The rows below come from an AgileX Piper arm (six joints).
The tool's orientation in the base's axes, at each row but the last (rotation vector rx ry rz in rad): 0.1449 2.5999 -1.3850; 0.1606 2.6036 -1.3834; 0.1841 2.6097 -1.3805; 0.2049 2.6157 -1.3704; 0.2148 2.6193 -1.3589
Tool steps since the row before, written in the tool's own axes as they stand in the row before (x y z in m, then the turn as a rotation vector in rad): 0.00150 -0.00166 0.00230 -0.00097 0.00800 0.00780; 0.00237 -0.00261 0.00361 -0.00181 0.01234 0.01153; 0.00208 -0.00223 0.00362 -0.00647 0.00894 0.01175; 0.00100 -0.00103 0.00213 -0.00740 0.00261 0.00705; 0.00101 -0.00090 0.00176 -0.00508 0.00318 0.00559
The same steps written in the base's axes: -0.00147 -0.00284 -0.00023 0.00331 -0.00200 -0.01053; -0.00238 -0.00444 -0.00038 0.00535 -0.00267 -0.01590; -0.00209 -0.00420 -0.00065 0.00926 -0.00487 -0.01226; -0.00098 -0.00230 -0.00059 0.00842 -0.00461 -0.00437; -0.00101 -0.00191 -0.00051 0.00614 -0.00299 -0.00453
